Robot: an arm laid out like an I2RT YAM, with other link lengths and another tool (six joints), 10 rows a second.
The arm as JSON. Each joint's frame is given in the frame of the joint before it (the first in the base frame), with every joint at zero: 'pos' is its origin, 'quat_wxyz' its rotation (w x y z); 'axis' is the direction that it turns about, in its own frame. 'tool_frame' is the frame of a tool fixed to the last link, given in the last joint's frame.
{
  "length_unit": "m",
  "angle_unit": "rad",
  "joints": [
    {
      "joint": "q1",
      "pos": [
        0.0,
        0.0,
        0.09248
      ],
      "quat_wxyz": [
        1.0,
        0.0,
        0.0,
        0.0
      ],
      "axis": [
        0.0,
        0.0,
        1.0
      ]
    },
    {
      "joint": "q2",
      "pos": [
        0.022,
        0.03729,
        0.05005
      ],
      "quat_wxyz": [
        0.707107,
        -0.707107,
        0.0,
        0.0
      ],
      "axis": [
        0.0,
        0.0,
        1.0
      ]
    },
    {
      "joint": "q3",
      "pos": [
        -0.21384,
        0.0,
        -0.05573
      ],
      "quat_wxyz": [
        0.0,
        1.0,
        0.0,
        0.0
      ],
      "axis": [
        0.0,
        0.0,
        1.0
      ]
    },
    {
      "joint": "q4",
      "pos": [
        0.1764,
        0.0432,
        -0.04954
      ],
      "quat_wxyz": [
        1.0,
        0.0,
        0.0,
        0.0
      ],
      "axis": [
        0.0,
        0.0,
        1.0
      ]
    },
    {
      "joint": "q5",
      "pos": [
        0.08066,
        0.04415,
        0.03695
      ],
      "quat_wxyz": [
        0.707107,
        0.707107,
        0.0,
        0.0
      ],
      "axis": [
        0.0,
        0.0,
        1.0
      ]
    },
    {
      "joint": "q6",
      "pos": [
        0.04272,
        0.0,
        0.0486
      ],
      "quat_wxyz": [
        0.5,
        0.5,
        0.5,
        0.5
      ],
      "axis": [
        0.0,
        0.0,
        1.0
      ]
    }
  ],
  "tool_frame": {
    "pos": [
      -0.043,
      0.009,
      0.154
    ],
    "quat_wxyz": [
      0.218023,
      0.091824,
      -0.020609,
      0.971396
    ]
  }
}
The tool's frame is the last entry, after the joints.
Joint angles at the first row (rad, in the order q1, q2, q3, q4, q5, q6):
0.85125, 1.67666, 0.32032, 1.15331, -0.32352, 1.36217
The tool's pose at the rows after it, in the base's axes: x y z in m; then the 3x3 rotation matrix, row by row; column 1 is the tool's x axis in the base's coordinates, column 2 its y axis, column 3 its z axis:
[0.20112 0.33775 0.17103], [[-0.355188 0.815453 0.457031], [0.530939 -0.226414 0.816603], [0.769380 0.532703 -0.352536]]
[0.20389 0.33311 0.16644], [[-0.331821 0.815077 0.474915], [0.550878 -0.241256 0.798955], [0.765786 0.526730 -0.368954]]
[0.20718 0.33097 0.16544], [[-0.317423 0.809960 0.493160], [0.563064 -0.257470 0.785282], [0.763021 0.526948 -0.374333]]
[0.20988 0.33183 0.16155], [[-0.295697 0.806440 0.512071], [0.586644 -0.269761 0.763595], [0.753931 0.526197 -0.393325]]
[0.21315 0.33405 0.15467], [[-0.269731 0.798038 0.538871], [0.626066 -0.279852 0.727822], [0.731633 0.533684 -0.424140]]
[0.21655 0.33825 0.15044], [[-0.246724 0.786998 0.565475], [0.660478 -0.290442 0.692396], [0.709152 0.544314 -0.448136]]
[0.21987 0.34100 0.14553], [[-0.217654 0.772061 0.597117], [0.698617 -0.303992 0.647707], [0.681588 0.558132 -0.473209]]
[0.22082 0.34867 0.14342], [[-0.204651 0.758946 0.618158], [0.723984 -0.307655 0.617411], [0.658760 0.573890 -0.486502]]
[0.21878 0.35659 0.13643], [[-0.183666 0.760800 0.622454], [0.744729 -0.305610 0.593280], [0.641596 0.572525 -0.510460]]
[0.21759 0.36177 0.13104], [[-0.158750 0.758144 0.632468], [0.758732 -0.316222 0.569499], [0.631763 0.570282 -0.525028]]
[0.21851 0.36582 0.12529], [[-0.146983 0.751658 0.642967], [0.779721 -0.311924 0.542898], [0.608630 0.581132 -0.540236]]
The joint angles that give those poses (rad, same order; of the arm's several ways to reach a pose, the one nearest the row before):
0.85290, 1.67138, 0.30965, 1.14786, -0.31003, 1.37109
0.85268, 1.65795, 0.29347, 1.13442, -0.28360, 1.37669
0.85584, 1.64938, 0.29002, 1.12487, -0.25679, 1.38040
0.87590, 1.63919, 0.30006, 1.08593, -0.20836, 1.38518
0.90892, 1.62759, 0.32202, 1.01962, -0.13421, 1.38367
0.94624, 1.62066, 0.35718, 0.95058, -0.05700, 1.38500
0.98774, 1.61341, 0.39115, 0.87822, 0.03322, 1.38969
1.03189, 1.62603, 0.43894, 0.82256, 0.10758, 1.39253
1.07440, 1.65320, 0.48077, 0.77572, 0.16410, 1.41286
1.11194, 1.67932, 0.50952, 0.75032, 0.22139, 1.43939
1.13318, 1.70260, 0.54439, 0.71221, 0.26220, 1.44215

